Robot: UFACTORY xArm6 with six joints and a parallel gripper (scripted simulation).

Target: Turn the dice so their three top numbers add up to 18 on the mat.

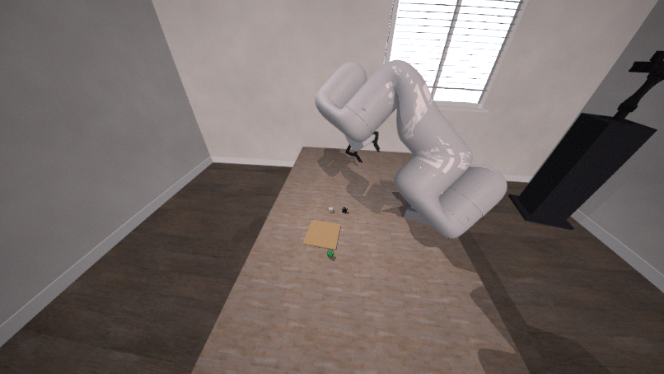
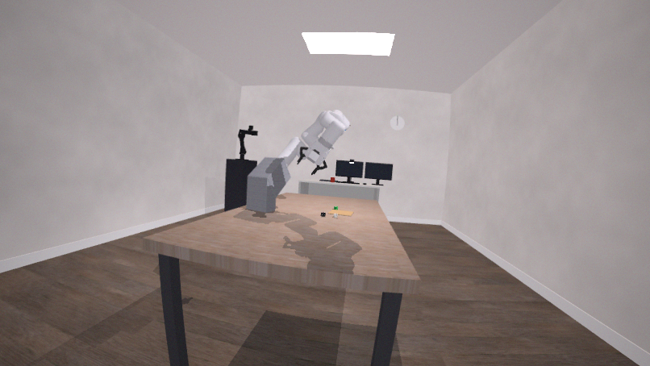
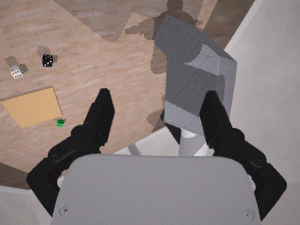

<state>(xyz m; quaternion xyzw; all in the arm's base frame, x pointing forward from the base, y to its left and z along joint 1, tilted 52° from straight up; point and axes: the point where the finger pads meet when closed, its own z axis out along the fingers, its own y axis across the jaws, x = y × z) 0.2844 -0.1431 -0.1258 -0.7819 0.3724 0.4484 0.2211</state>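
Now: the black die 26 cm below my hand, 13 cm to the left of it and 7 cm ahead of it. Round my hand: mat: 29 cm to the left, 26 cm below, 12 cm ahead; white die: 26 cm below, 14 cm to the left, 14 cm ahead; green die: 39 cm to the left, 26 cm below, 6 cm ahead.
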